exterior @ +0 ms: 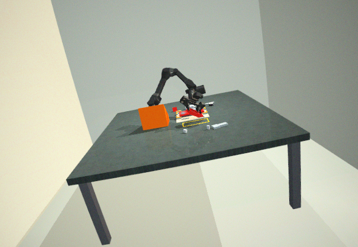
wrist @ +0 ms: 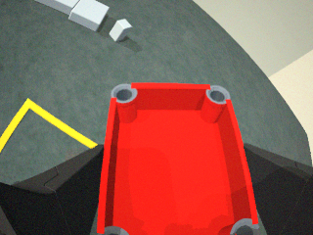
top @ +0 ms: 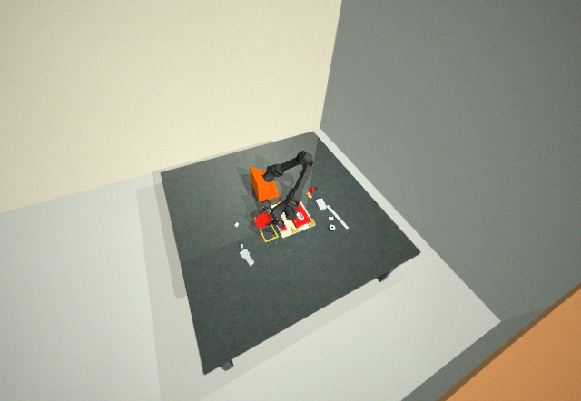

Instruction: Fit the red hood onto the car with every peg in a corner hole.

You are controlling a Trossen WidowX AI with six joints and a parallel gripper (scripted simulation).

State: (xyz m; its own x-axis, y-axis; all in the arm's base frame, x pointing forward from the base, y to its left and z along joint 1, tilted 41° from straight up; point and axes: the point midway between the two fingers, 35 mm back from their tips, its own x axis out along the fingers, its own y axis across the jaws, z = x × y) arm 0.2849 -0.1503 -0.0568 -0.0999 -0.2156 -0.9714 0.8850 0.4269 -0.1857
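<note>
Right now the red hood is 10 mm behind my gripper tip, 10 mm to the left of it and 10 mm below it. Also, from my gripper tip: white ribbed engine block (60 mm ahead, 240 mm to the left, 60 mm below); then wheel (220 mm ahead, 380 mm to the left, 80 mm below); then cream jig (20 mm ahead, 210 mm to the left, 80 mm below).
</note>
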